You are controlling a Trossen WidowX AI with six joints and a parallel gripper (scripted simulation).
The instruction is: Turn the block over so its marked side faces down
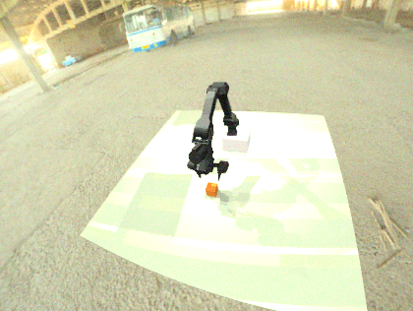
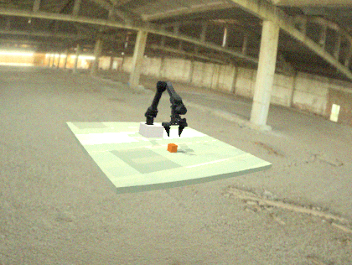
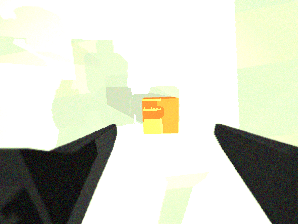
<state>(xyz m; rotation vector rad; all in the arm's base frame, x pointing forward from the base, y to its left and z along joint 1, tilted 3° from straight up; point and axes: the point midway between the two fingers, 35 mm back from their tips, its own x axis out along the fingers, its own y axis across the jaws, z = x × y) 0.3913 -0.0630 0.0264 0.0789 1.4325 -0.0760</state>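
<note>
My gripper tip is 1 cm past the orange block and 8 cm above it.
</note>
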